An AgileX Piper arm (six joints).
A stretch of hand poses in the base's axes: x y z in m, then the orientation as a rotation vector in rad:
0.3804, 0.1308, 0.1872, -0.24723, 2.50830, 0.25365
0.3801, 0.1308, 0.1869, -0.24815, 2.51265, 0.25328
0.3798, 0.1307, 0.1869, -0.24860, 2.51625, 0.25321
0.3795, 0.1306, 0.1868, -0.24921, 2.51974, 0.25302
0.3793, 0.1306, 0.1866, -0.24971, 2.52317, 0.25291
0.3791, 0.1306, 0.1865, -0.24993, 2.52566, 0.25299
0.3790, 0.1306, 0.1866, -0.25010, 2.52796, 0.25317
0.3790, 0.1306, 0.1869, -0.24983, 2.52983, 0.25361
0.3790, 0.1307, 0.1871, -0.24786, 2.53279, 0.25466
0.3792, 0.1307, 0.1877, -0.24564, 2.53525, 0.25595
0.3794, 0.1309, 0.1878, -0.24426, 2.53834, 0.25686
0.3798, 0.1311, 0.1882, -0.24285, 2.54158, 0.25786
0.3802, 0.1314, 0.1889, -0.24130, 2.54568, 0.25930
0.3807, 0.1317, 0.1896, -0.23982, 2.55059, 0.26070
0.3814, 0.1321, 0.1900, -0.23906, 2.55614, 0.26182
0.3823, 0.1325, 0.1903, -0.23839, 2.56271, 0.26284
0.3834, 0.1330, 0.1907, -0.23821, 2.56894, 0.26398
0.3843, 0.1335, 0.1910, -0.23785, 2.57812, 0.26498
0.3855, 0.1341, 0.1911, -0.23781, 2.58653, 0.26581
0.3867, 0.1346, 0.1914, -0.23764, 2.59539, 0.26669
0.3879, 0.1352, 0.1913, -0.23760, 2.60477, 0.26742
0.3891, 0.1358, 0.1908, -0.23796, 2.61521, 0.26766
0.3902, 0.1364, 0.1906, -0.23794, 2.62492, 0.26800
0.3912, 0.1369, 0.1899, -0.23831, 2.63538, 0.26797
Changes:
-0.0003, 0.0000, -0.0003, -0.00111, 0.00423, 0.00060
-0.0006, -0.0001, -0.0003, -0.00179, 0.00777, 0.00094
-0.0009, -0.0002, -0.0004, -0.00258, 0.01118, 0.00135
-0.0011, -0.0002, -0.0006, -0.00328, 0.01454, 0.00171
-0.0013, -0.0002, -0.0007, -0.00363, 0.01701, 0.00190
-0.0014, -0.0002, -0.0006, -0.00388, 0.01930, 0.00208
-0.0014, -0.0002, -0.0003, -0.00379, 0.02121, 0.00200
-0.0014, -0.0001, -0.0001, -0.00303, 0.02427, 0.00086
-0.0012, -0.0001, 0.0005, -0.00197, 0.02688, -0.00041
-0.0010, 0.0001, 0.0006, -0.00147, 0.03005, -0.00116
-0.0006, 0.0003, 0.0010, -0.00092, 0.03339, -0.00190
-0.0002, 0.0006, 0.0017, -0.00016, 0.03763, -0.00264
0.0003, 0.0009, 0.0024, 0.00043, 0.04267, -0.00333
0.0010, 0.0013, 0.0028, 0.00057, 0.04830, -0.00355
0.0019, 0.0017, 0.0031, 0.00047, 0.05492, -0.00373
0.0030, 0.0022, 0.0035, 0.00038, 0.06123, -0.00353
0.0039, 0.0027, 0.0038, -0.00020, 0.07041, -0.00346
0.0051, 0.0033, 0.0039, -0.00086, 0.07882, -0.00321
0.0063, 0.0038, 0.0042, -0.00152, 0.08767, -0.00303
0.0075, 0.0044, 0.0041, -0.00239, 0.09702, -0.00278
0.0087, 0.0050, 0.0036, -0.00385, 0.10733, -0.00235
0.0098, 0.0056, 0.0034, -0.00504, 0.11694, -0.00216
0.0108, 0.0061, 0.0027, -0.00668, 0.12724, -0.00178

